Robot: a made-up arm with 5 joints.
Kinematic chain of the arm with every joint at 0, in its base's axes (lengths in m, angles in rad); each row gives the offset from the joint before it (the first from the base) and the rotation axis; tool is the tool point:
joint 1: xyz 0 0 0.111 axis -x
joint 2: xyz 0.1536 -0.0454 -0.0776 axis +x
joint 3: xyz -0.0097 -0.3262 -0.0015 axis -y
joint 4: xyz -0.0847 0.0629 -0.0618 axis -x
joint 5: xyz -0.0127 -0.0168 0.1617 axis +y
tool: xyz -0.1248 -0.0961 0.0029
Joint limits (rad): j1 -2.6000..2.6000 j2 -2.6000..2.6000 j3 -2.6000..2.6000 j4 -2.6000..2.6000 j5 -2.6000..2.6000
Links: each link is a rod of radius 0.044 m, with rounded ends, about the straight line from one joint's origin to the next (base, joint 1, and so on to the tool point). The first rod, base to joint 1, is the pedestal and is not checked.
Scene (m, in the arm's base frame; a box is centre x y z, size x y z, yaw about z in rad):
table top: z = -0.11
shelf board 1: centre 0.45 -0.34 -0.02 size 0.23 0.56 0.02 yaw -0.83
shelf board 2: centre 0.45 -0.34 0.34 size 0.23 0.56 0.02 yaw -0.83
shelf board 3: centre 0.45 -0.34 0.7 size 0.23 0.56 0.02 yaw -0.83
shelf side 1: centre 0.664 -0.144 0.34 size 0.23 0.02 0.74 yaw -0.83
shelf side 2: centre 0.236 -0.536 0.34 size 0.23 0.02 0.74 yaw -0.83
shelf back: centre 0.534 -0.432 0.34 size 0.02 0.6 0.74 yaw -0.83
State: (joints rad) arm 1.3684 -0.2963 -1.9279 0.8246 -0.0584
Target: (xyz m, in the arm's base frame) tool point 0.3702 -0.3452 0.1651
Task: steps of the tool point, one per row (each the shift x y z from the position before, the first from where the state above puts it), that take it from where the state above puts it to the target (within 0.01 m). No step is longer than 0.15 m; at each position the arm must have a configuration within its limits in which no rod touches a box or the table.
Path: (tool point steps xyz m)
1: 0.0306 -0.0623 -0.0035
2: 0.0240 -0.0685 -0.0164
3: 0.0149 -0.0699 -0.0309
4: 0.0041 -0.0661 -0.0450
5: -0.0075 -0.0573 -0.0569
6: -0.0373 -0.1182 -0.0303

